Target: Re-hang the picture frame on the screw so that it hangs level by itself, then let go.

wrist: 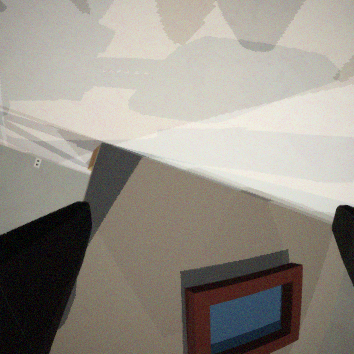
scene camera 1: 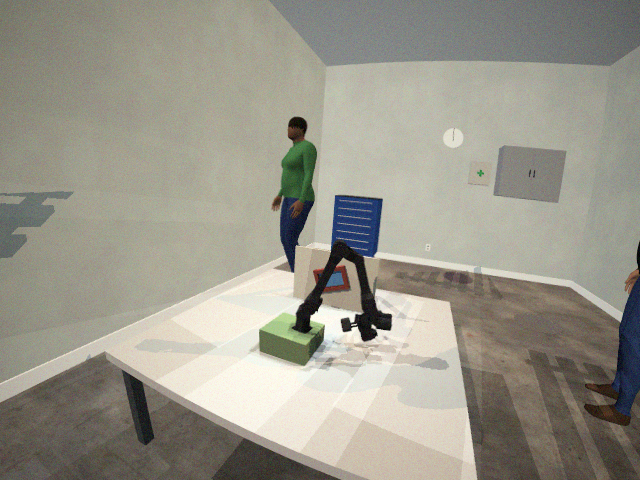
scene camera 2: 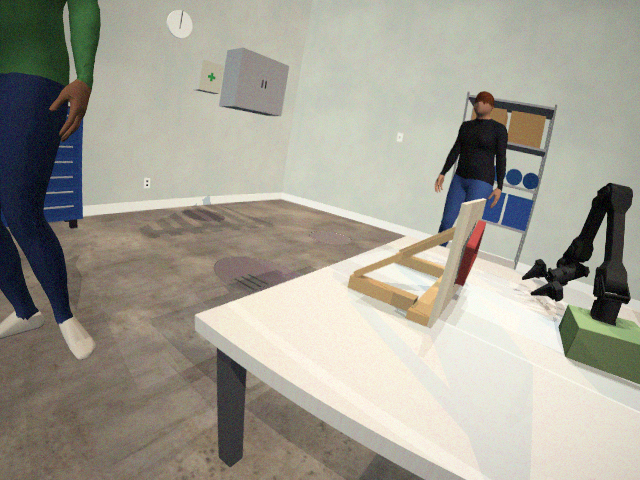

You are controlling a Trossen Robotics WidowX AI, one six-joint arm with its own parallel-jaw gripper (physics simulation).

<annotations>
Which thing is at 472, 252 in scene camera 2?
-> A picture frame.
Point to a board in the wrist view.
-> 156, 229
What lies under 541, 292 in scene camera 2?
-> My gripper.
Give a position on a board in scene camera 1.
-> At 307, 260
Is my gripper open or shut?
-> Open.
</annotations>
